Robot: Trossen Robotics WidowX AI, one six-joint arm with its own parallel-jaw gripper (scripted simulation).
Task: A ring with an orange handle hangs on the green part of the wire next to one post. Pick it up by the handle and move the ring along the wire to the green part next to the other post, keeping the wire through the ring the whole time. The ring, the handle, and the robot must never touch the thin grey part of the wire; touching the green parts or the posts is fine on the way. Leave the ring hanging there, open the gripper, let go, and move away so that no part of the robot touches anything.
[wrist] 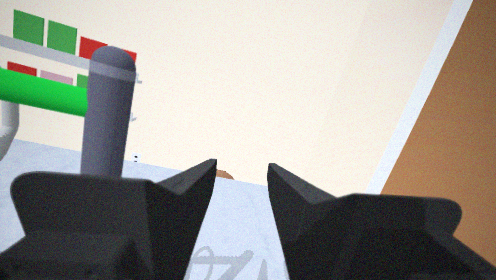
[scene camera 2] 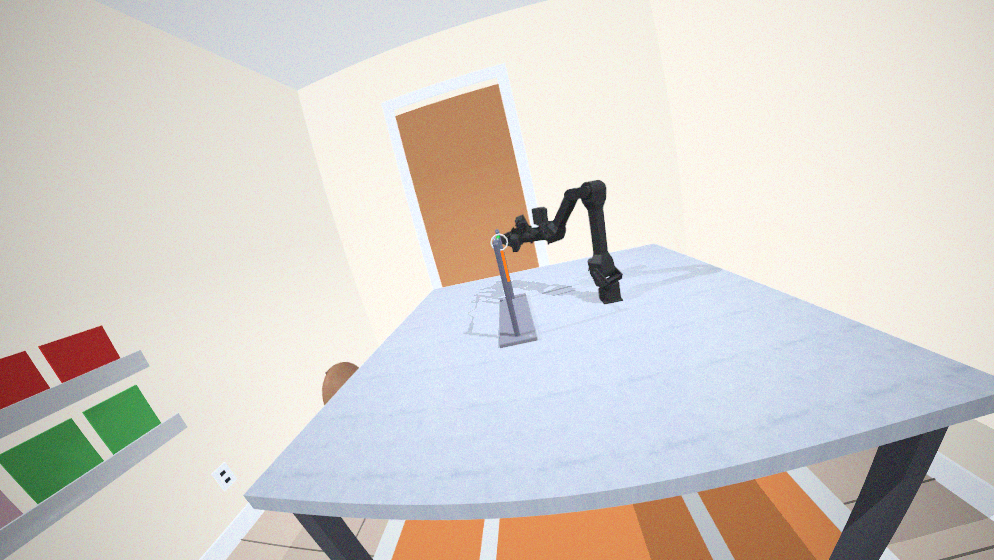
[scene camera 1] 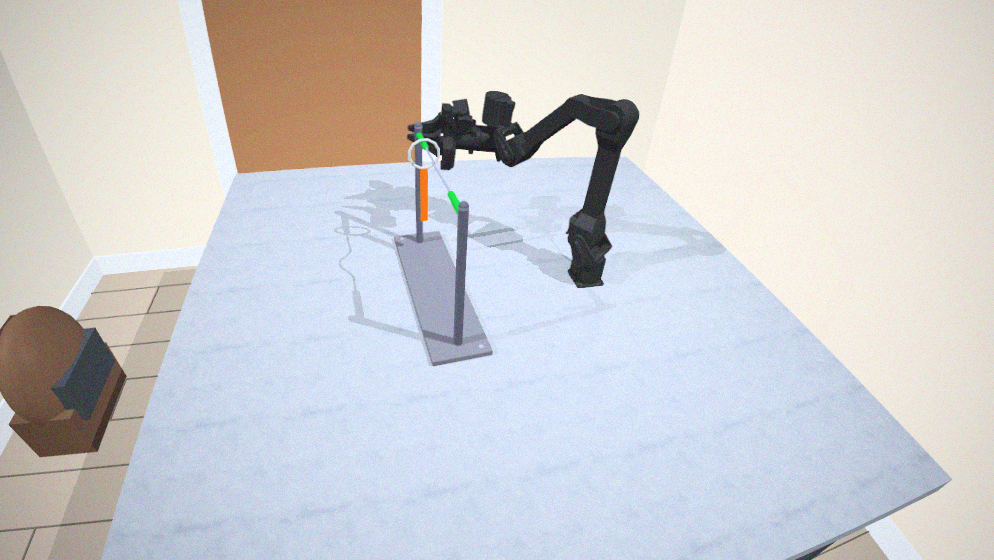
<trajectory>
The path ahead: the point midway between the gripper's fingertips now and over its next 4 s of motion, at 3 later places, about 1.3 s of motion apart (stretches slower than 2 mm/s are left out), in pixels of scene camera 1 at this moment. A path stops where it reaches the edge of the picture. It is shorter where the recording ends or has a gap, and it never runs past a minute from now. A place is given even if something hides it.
My gripper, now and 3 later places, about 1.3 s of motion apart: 407,132; 453,218; 425,211; 409,215
</trajectory>
